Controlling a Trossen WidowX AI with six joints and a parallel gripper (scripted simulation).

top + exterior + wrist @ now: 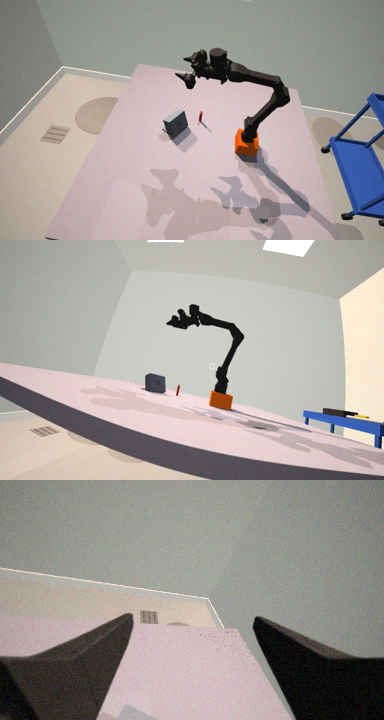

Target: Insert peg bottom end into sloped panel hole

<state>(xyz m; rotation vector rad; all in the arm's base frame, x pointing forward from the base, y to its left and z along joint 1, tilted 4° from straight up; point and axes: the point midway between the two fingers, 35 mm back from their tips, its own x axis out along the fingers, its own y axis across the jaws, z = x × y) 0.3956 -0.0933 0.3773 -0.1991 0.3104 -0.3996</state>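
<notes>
Right now the red square peg is 15 cm behind my gripper tip, 10 cm to the right of it and 42 cm below it. The rest, counted from my gripper tip: sloped panel: 2 cm to the right, 42 cm below.
</notes>
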